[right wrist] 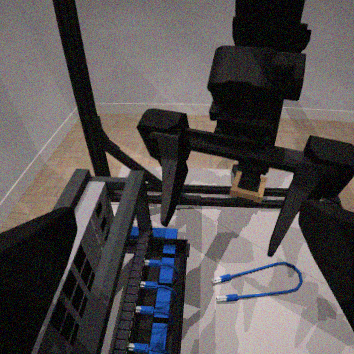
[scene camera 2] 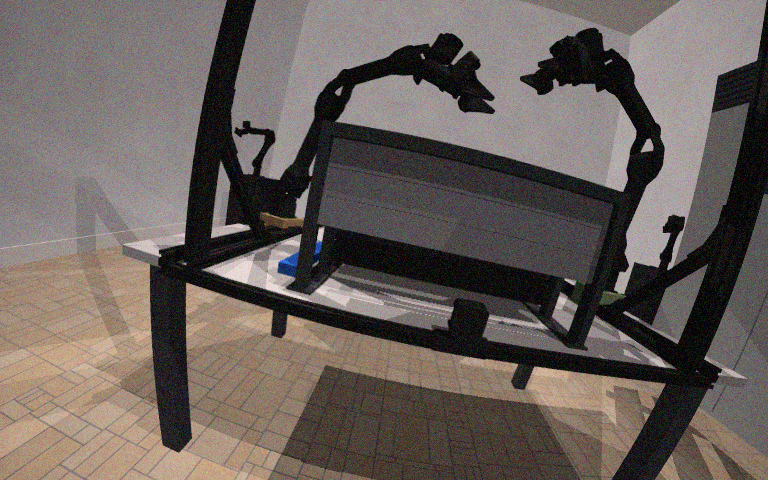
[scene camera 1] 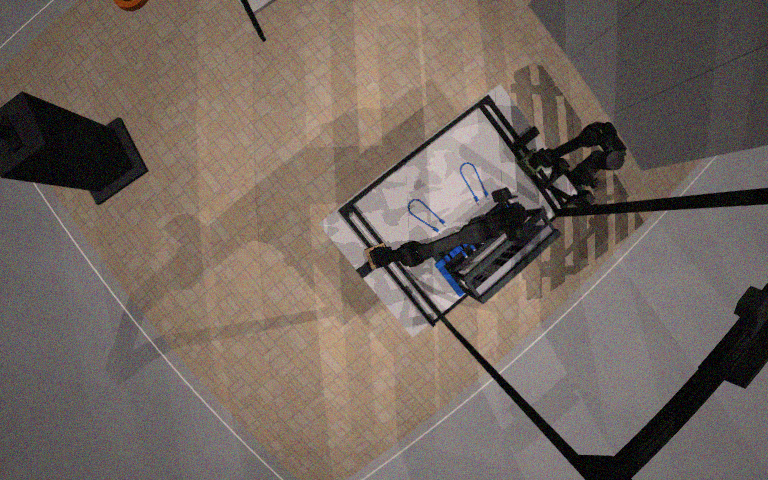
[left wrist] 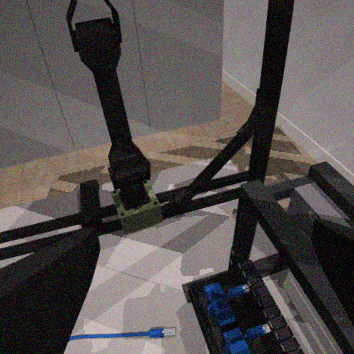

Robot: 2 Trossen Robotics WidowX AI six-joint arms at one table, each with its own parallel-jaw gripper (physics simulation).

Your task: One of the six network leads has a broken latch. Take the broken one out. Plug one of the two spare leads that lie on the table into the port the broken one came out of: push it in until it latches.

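Seen in the pictures: left gripper, between the fingertips: (right wrist: 214,239) (scene camera 2: 493,106) (left wrist: 205,235); right gripper, between the fingertips: (right wrist: 188,215) (scene camera 2: 528,72) (scene camera 1: 553,198); left arm's base, origin of its link: (right wrist: 248,182) (scene camera 2: 282,216) (scene camera 1: 377,256); right arm's base, origin of its link: (scene camera 1: 535,161) (left wrist: 134,197).
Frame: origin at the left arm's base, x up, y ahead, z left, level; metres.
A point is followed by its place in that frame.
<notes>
Several blue network leads (right wrist: 162,277) {z -0.123, x -0.005, y 0.394 m} (left wrist: 225,306) {z -0.037, x -0.005, y 0.674 m} are plugged into the black patch panel (right wrist: 177,281) (scene camera 1: 453,272) at the foot of the rack (scene camera 1: 511,262) {z -0.225, x 0.196, y 0.532 m} (scene camera 2: 458,210) {z -0.260, x 0.127, y 0.544 m}. I cannot tell which latch is broken. Two spare blue leads lie looped on the table, one nearer the middle (scene camera 1: 424,214) {z 0.079, x -0.041, y 0.274 m} (right wrist: 261,281), one farther back (scene camera 1: 473,180) {z 0.181, x -0.041, y 0.633 m}; a plug of one shows in the left wrist view (left wrist: 162,331) {z 0.077, x -0.035, y 0.642 m}. My left gripper (scene camera 2: 479,99) (right wrist: 214,239) {z 0.012, x 0.390, y 0.541 m} (scene camera 1: 502,195) is open and empty, hanging above the table beside the panel. My right gripper (scene camera 2: 532,82) {z 0.014, x 0.490, y 0.608 m} is open and empty, high above the rack's right end.
The table (scene camera 1: 392,200) {z 0.226, x -0.046, y 0.170 m} has a black frame rail (scene camera 1: 411,157) {z 0.391, x -0.027, y 0.333 m} around it. The left arm's tan base (scene camera 1: 374,255) {z 0.017, x 0.080, y -0.015 m} (right wrist: 247,191) {z 0.004, x 0.000, y 0.042 m} and the right arm's green base (left wrist: 138,215) {z 0.141, x 0.002, y 0.889 m} sit on opposite rails. A black block (left wrist: 89,200) {z 0.286, x -0.021, y 0.966 m} and a slanted strut (left wrist: 214,165) {z -0.039, x 0.085, y 0.960 m} stand by the green base.
</notes>
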